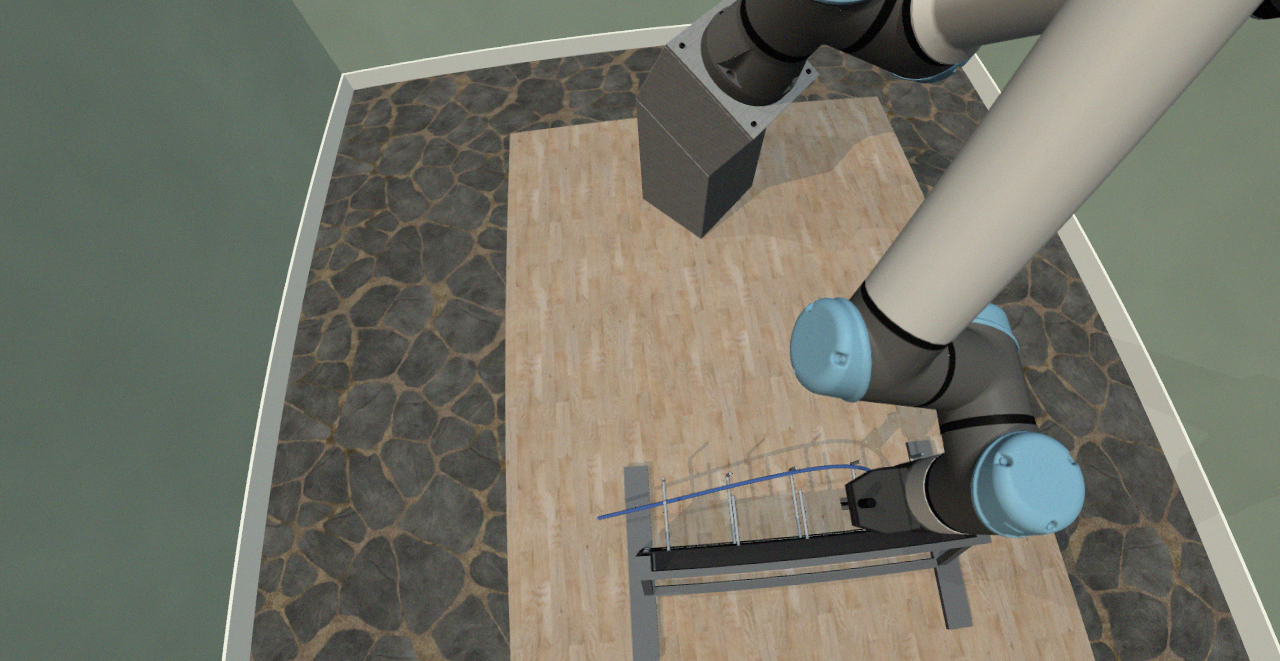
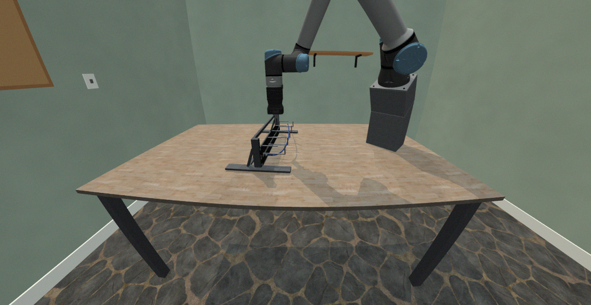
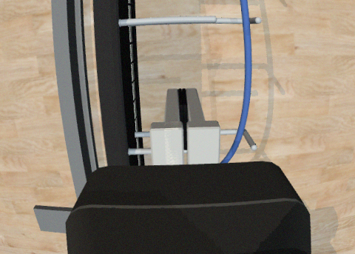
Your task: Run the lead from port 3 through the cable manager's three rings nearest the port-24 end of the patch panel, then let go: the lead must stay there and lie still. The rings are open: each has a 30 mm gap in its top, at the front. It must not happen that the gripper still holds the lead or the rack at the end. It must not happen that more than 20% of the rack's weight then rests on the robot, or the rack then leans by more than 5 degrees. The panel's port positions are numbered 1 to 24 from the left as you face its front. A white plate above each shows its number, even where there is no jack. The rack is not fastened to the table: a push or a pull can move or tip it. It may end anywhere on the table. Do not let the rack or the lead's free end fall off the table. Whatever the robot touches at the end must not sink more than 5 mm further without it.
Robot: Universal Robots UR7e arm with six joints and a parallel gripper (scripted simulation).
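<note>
My hand is 100 mm above the black patch panel rack, 60 mm short of it and 50 mm to the left of it.
</note>
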